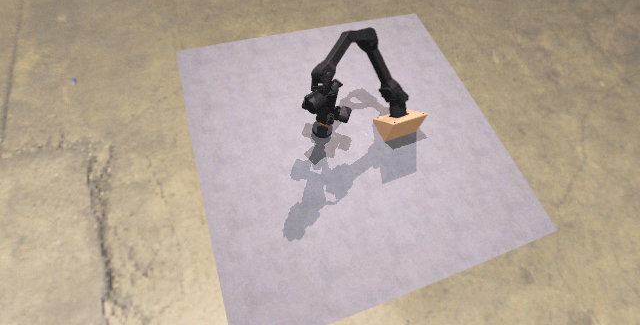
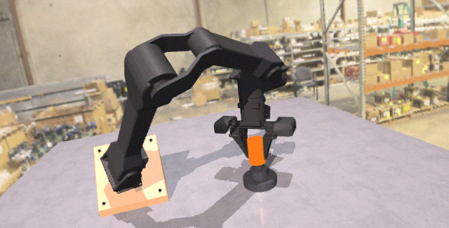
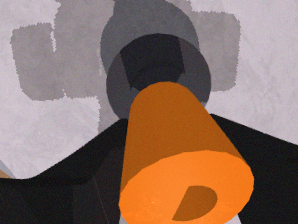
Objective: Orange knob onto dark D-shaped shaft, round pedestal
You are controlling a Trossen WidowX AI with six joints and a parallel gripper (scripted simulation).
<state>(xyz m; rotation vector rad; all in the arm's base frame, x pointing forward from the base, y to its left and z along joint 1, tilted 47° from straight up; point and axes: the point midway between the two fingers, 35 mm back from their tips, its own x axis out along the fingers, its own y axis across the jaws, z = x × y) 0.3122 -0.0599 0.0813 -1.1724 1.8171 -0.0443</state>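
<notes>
My gripper tip is 40 mm above the pedestal. Round my gripper tip: orange knob 20 mm above.
</notes>
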